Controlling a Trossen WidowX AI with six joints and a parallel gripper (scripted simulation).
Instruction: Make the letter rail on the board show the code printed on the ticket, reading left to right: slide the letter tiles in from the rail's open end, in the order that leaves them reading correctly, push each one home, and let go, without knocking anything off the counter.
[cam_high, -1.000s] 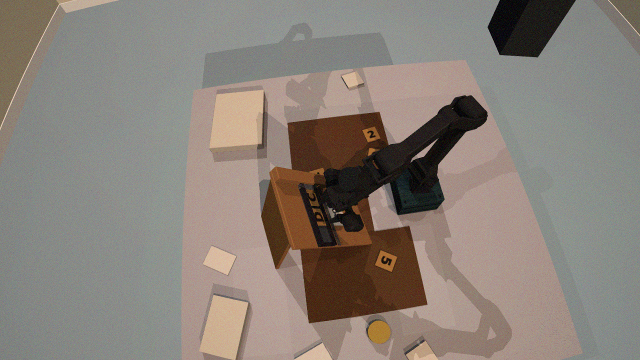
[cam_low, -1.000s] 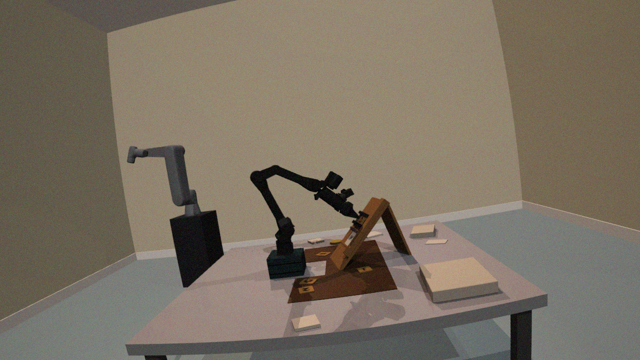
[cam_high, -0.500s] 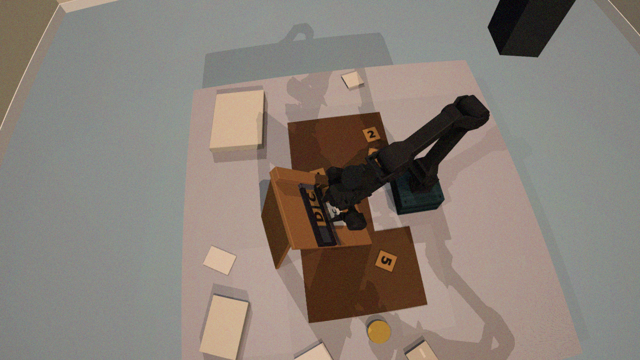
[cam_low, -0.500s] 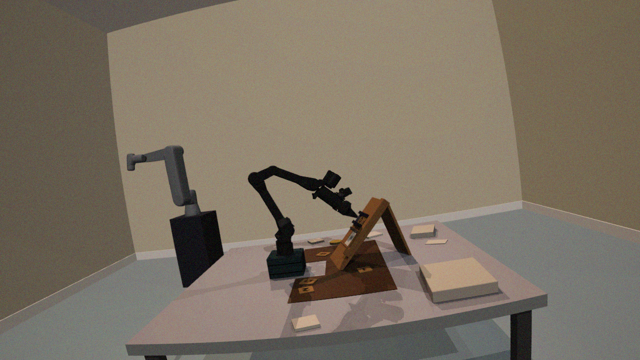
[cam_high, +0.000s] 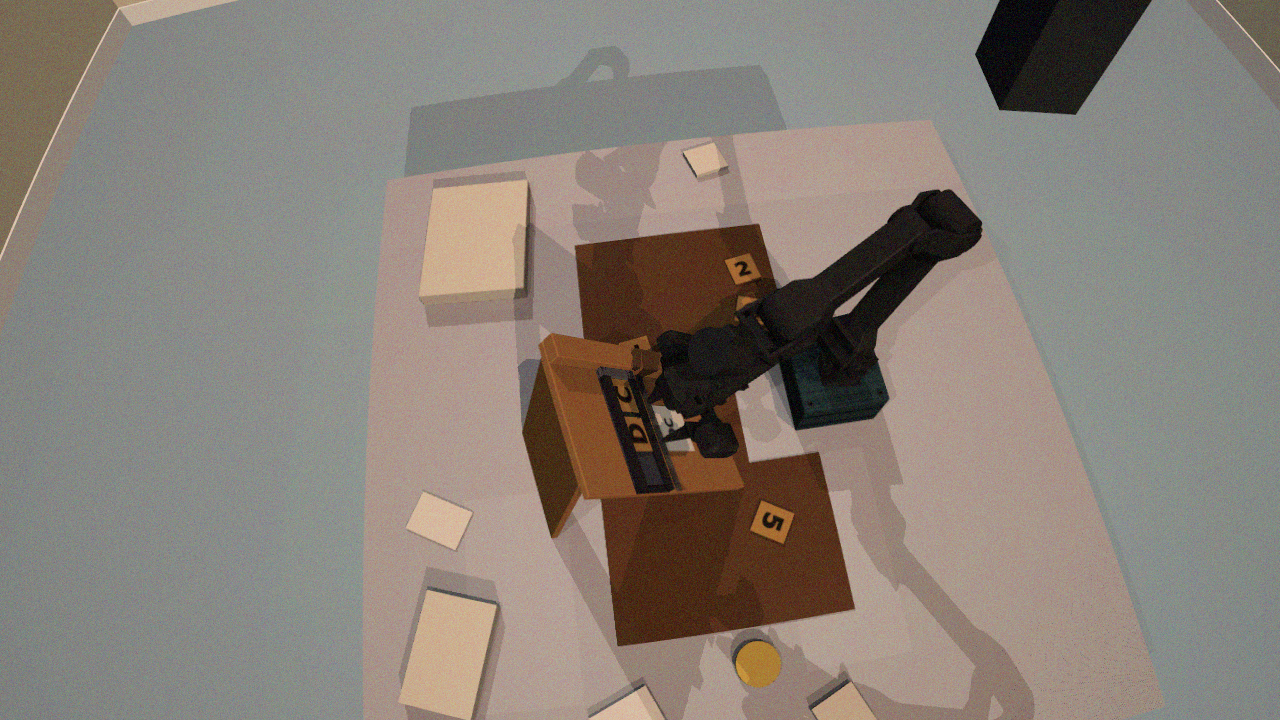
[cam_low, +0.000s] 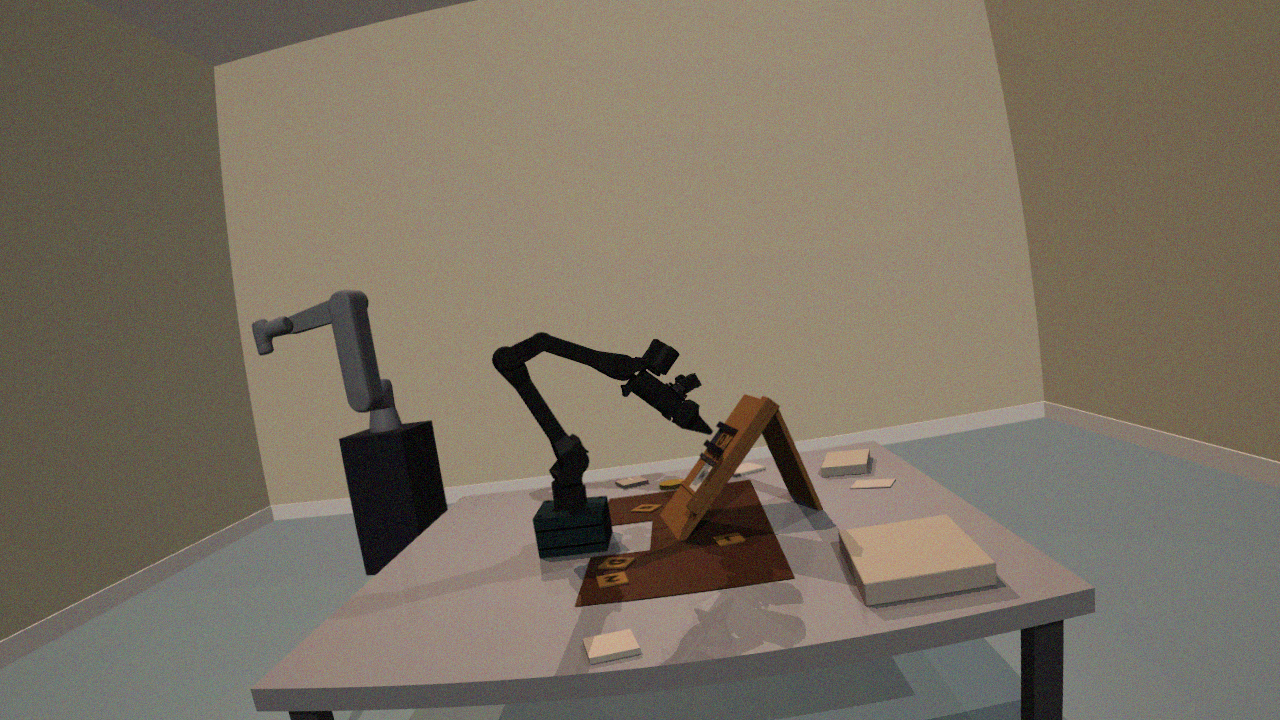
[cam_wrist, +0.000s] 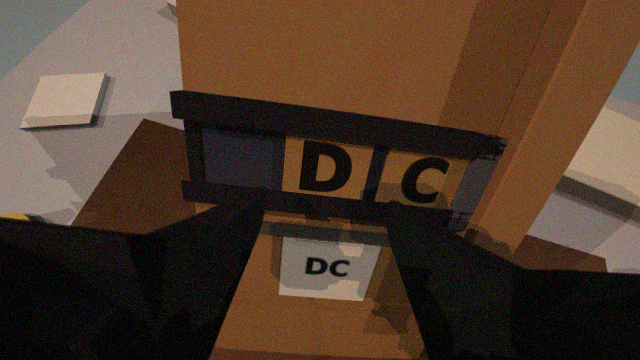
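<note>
Now: the white ticket 10 cm below my gripper tip, 2 cm to the right of it and 2 cm behind it. From my gripper tip the other things lie so: brown mat (20 cm below, 11 cm to the right, 11 cm behind); cream box (47 cm to the right, 36 cm ahead, 18 cm below).
</note>
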